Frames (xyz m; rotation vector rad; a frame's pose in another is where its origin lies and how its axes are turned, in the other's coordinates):
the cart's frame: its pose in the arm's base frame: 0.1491 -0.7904 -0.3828 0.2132 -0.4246 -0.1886
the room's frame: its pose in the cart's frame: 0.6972 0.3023 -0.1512 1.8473 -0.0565 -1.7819
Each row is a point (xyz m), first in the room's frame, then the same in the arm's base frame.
Working: the room's frame: its pose in the arm's base frame: 0.8783 -0.6319 -0.1742 2.4206 -0.2147 -1.5293

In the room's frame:
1: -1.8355 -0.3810 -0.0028
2: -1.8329 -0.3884 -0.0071
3: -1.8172 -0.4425 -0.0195
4: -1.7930 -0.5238 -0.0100
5: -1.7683 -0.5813 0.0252
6: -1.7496 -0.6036 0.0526
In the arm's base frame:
1: 0.0809 0.2197 1.2932
2: 0.0858 0.2267 1.2905
3: 0.1027 0.2759 1.2656
4: 0.1031 0.3455 1.2162
5: 0.0810 0.3886 1.1631
6: 0.0639 0.4008 1.1291

